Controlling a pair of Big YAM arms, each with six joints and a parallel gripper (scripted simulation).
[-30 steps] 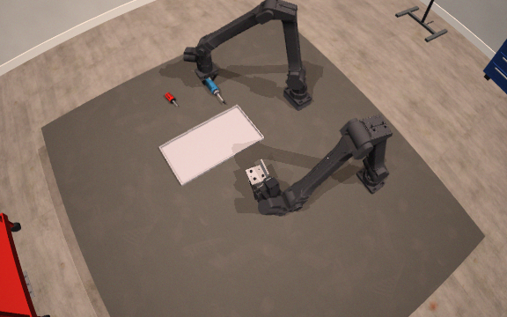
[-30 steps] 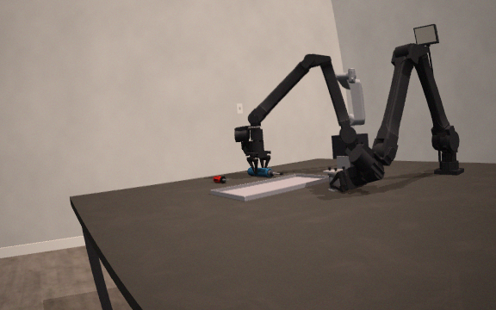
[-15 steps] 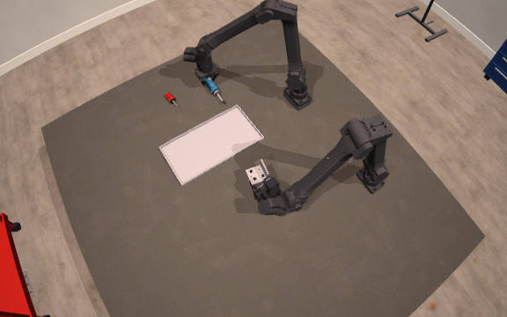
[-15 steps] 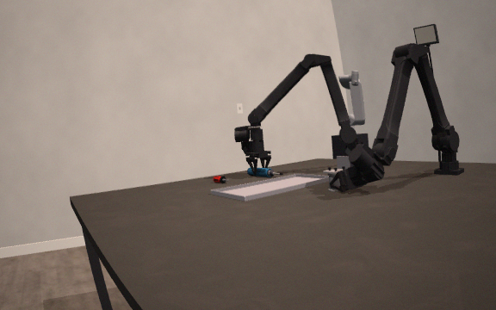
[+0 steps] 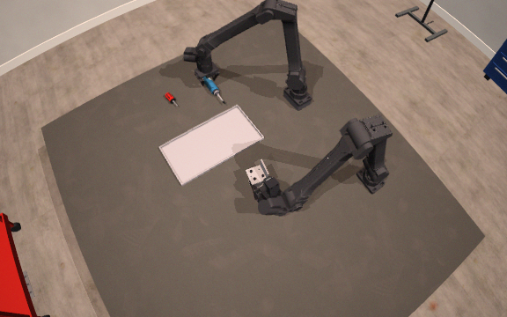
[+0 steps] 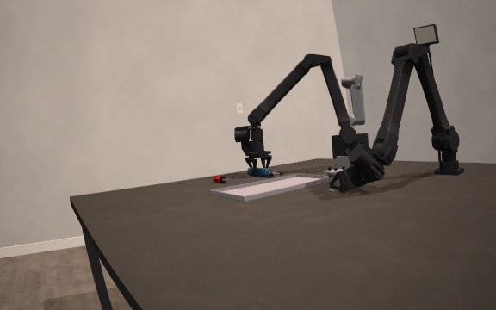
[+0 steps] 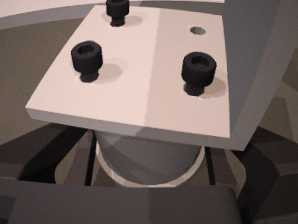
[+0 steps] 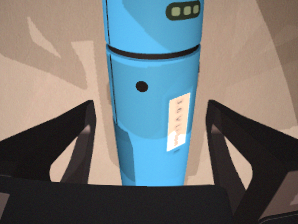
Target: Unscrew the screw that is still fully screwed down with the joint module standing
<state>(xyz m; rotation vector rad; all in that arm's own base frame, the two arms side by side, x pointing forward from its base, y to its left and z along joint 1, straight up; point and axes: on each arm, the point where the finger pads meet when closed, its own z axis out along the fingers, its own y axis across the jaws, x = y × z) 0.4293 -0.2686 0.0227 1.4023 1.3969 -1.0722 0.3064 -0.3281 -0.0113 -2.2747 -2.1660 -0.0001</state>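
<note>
The white bracket plate lies 5 cm above my left hand. Also, from my left hand: red tool (58 cm to the right, 9 cm ahead, 1 cm below); then flat white tray (26 cm to the right, 6 cm ahead, 2 cm below).
</note>
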